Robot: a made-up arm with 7 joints.
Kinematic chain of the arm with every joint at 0, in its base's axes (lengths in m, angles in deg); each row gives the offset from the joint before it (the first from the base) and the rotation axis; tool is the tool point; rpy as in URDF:
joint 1: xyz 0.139 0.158 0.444 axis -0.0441 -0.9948 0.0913
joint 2: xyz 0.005 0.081 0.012 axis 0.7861 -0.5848 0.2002
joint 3: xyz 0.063 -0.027 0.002 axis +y
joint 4: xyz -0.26 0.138 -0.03 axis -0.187 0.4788 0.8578
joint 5: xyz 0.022 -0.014 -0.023 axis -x
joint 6: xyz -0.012 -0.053 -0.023 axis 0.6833 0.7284 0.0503
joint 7: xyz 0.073 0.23 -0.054 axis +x
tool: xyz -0.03 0.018 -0.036 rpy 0 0 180
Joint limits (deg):
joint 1: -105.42..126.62
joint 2: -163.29..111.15
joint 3: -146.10..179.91
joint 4: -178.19..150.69
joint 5: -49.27..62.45
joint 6: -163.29..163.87
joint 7: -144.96..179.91
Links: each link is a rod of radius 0.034 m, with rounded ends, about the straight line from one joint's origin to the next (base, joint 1, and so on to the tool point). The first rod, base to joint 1, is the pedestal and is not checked.
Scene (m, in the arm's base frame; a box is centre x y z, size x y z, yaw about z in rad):
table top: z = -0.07
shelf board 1: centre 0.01 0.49 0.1 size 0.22 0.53 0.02 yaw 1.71
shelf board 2: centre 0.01 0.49 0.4 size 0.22 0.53 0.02 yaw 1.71
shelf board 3: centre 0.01 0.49 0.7 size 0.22 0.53 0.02 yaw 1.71
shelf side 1: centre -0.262 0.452 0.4 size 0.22 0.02 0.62 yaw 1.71
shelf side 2: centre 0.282 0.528 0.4 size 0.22 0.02 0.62 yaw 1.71
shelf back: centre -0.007 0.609 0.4 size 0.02 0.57 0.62 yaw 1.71
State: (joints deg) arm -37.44 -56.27 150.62 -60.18 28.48 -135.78 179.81
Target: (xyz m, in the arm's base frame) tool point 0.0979 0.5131 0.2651
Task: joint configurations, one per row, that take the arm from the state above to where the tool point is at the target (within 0.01 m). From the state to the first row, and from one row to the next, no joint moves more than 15 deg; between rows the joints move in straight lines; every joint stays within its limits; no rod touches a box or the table.
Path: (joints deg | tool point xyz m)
1: -42.24 -68.29 155.94 -50.49 23.22 -129.82 177.52 | 0.3013 0.2086 0.3607
2: -47.04 -80.31 161.26 -40.80 17.96 -123.85 175.23 | 0.2584 0.2388 0.3332
3: -51.84 -92.34 166.58 -31.10 12.71 -117.89 172.95 | 0.2042 0.2622 0.2987
4: -56.64 -104.36 171.90 -21.41 7.45 -111.92 170.66 | 0.1324 0.2666 0.2651
5: -62.38 -95.62 158.00 -8.07 1.21 -104.93 166.16 | 0.1001 0.3506 0.2572
6: -68.12 -86.88 144.11 5.27 -5.02 -97.94 161.67 | 0.0860 0.4335 0.2579
7: -73.86 -78.14 130.21 18.61 -11.26 -90.95 157.17 | 0.0979 0.5131 0.2651

